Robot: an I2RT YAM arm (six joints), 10 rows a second.
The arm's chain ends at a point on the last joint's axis. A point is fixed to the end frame.
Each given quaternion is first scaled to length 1.
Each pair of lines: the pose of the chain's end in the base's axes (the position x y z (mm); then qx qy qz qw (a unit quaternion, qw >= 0)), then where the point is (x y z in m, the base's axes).
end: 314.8 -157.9 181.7 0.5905 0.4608 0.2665 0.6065
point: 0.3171 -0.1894 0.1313
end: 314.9 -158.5 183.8 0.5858 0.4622 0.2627 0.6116
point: 0.3172 -0.1908 0.1339
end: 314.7 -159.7 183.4 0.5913 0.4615 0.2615 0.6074
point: 0.3165 -0.1914 0.1332
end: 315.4 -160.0 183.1 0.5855 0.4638 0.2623 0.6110
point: 0.3177 -0.1923 0.1333
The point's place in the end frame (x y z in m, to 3 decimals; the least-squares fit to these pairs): -0.014 -0.053 0.023
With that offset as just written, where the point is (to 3 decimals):
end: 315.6 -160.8 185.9 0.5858 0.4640 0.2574 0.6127
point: 0.317 -0.193 0.136
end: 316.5 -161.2 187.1 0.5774 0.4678 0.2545 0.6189
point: 0.319 -0.195 0.138
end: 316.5 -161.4 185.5 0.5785 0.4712 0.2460 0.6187
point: 0.318 -0.196 0.137
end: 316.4 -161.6 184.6 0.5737 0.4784 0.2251 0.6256
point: 0.316 -0.198 0.137
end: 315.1 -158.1 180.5 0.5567 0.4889 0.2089 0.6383
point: 0.314 -0.197 0.135
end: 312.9 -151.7 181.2 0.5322 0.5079 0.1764 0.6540
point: 0.310 -0.194 0.140
